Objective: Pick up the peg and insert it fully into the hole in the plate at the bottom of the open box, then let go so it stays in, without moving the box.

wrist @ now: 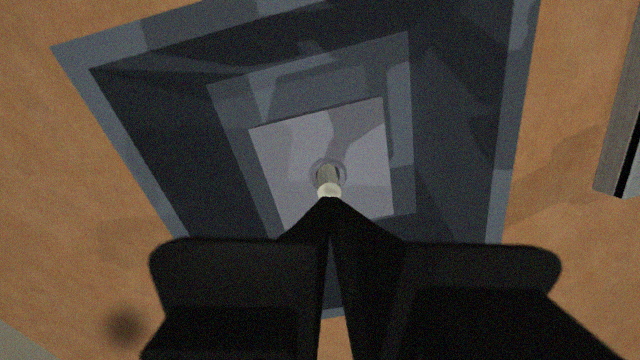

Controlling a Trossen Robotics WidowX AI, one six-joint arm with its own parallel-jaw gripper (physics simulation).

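Places are measured from the arm's base along level axes (x down, y ahead, z right), in metres.
Where they show: gripper, fingertip midpoint: (pixel 329 204).
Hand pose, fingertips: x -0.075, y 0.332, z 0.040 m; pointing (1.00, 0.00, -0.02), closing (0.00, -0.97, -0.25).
Observation:
Things, the pixels of their top centre, and the offset from my fingertips. "spot": a spot on its surface instead. Level surfaces: height alone.
- pale peg, top centre: (pixel 329 193) dx +0.009, dy -0.001, dz +0.002 m
- light grey plate, top centre: (pixel 328 177) dx +0.036, dy -0.002, dz +0.002 m
- open blue-grey box, surface spot: (pixel 501 200) spot: dx -0.001, dy -0.093, dz -0.018 m
- orange-brown surface, surface height: dx +0.096 m
- blurred dark round spot, surface spot: (pixel 124 326) spot: dx +0.097, dy +0.351, dz -0.194 m
The pale peg (pixel 329 190) stands in the hole at the middle of the light grey plate (pixel 300 150), with its upper end sticking up out of the ringed opening. How deep its lower end sits cannot be seen. The plate lies on the bottom of the open blue-grey box (pixel 501 200). My gripper (pixel 329 204) is shut with nothing between its fingers. Its black fingertips are together right at the near edge of the peg's top and overlap that edge in the view; whether they touch it cannot be told. The fingers hide part of the box's near side.
The box's high walls surround the plate on the visible sides. A grey bar-like object (pixel 616 115) with a black strip lies right of the box on the orange-brown surface (pixel 45 175). A blurred dark round spot (pixel 124 326) shows at the lower left.

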